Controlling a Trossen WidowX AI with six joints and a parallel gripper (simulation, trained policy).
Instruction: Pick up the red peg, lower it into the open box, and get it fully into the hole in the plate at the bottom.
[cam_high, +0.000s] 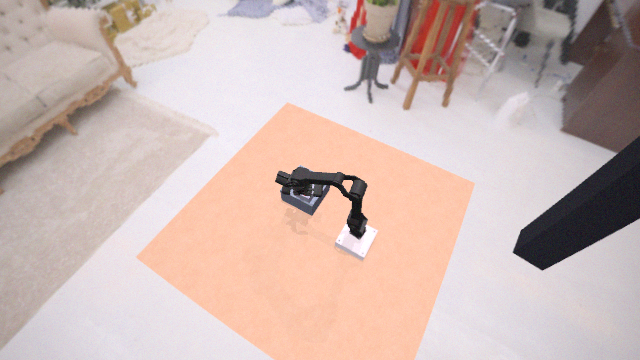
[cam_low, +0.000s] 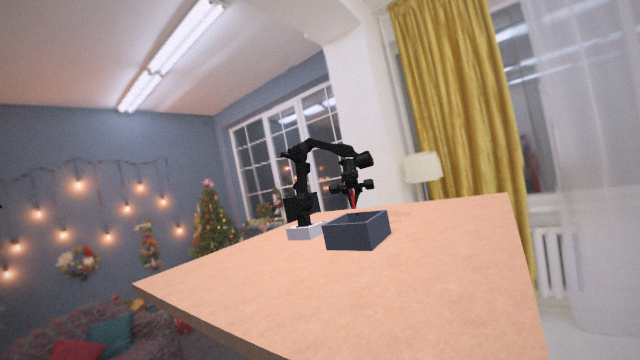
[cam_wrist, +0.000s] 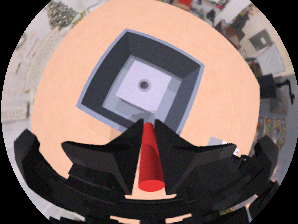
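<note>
The red peg lies 3 cm above my gripper tip, 2 cm to the left of it and 1 cm behind it. The rest, counted from my gripper tip: pale plate: 9 cm below, 5 cm to the right, 4 cm ahead; then grey box: 11 cm below, 5 cm to the right, 4 cm ahead.
</note>
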